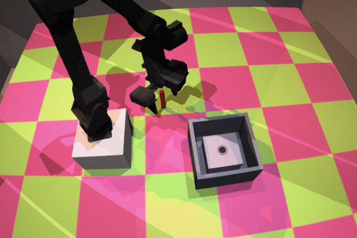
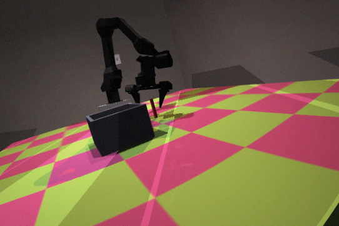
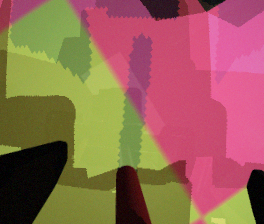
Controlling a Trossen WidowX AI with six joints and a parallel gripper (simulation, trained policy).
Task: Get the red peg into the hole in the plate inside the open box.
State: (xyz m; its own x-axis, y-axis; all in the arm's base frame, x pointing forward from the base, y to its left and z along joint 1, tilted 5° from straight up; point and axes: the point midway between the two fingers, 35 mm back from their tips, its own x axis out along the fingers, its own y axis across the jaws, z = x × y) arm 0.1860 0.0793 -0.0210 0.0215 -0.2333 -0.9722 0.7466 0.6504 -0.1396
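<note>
My gripper tip is 1 cm past the red peg, 2 cm to the right of it and 1 cm above it. Also, from my gripper tip: dark box: 11 cm ahead, 18 cm to the right, 2 cm below; then plate: 11 cm ahead, 18 cm to the right.
</note>
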